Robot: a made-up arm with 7 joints.
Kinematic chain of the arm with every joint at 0, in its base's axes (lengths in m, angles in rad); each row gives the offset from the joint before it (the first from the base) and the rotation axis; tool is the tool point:
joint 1: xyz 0 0 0.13 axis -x
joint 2: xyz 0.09 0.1 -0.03 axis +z
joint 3: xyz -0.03 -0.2 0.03 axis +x
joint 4: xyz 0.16 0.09 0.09 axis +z
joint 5: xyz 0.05 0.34 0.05 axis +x
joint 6: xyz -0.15 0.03 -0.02 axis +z
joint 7: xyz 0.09 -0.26 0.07 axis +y
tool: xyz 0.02 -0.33 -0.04
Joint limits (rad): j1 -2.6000..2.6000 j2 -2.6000..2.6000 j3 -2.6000..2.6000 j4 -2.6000..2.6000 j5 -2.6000..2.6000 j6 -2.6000..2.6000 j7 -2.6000..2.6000
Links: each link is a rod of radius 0.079 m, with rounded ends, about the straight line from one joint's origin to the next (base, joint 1, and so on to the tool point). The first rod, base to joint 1, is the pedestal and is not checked.
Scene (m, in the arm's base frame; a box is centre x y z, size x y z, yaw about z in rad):
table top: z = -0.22
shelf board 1: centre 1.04 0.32 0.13 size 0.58 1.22 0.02 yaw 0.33
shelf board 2: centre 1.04 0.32 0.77 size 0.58 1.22 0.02 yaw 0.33
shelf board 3: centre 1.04 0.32 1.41 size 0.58 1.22 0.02 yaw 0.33
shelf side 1: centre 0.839 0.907 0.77 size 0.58 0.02 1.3 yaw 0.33
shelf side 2: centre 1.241 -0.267 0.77 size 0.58 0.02 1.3 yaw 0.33
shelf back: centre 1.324 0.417 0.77 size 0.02 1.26 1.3 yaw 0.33
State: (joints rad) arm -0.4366 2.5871 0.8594 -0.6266 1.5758 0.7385 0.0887
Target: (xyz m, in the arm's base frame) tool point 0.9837 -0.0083 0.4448
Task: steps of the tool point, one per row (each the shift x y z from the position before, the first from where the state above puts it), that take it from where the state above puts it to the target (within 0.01 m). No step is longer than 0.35 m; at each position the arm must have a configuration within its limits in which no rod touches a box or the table.
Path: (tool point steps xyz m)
1: 0.1370 0.1993 0.1353
2: 0.2310 0.1313 0.1023
3: 0.2820 0.0417 0.0428
4: 0.2825 -0.0463 -0.0331
5: 0.2435 -0.1773 0.0341
6: 0.1808 -0.2472 -0.0287
7: 0.0927 -0.2802 -0.0871

